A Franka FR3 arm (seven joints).
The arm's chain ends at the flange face. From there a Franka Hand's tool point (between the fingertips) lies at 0.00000 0.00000 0.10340 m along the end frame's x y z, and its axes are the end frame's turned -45 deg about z.
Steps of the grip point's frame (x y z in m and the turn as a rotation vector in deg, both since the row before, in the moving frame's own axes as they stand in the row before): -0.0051 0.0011 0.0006 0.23 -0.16 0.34; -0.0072 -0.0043 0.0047 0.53 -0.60 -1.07; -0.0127 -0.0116 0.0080 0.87 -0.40 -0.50
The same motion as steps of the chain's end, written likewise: -0.0023 0.0045 0.0006 0.05 -0.28 0.34; -0.0067 0.0019 0.0047 -0.05 -0.80 -1.07; -0.0156 0.0014 0.0080 0.33 -0.90 -0.50
